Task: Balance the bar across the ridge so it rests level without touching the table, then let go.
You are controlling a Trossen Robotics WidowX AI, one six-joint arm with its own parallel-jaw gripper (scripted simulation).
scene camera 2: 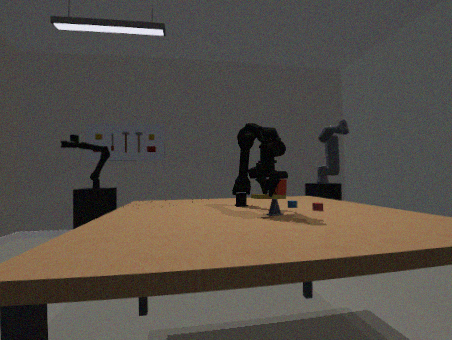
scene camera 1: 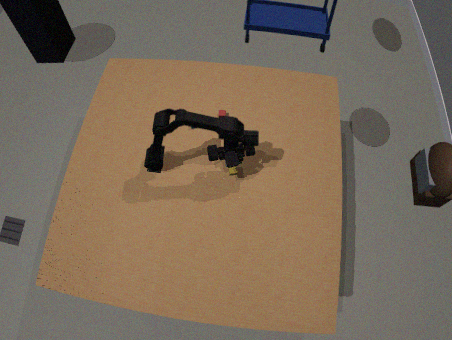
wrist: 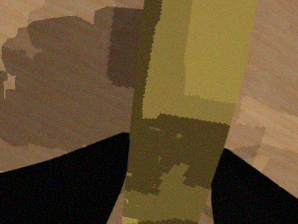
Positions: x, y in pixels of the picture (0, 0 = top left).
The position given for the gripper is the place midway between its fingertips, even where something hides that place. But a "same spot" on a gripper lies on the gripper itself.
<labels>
gripper: scene camera 2; scene camera 1 230, 159; wrist
same spot on gripper: (scene camera 2: 269, 185) = (wrist: 34, 170)
</labels>
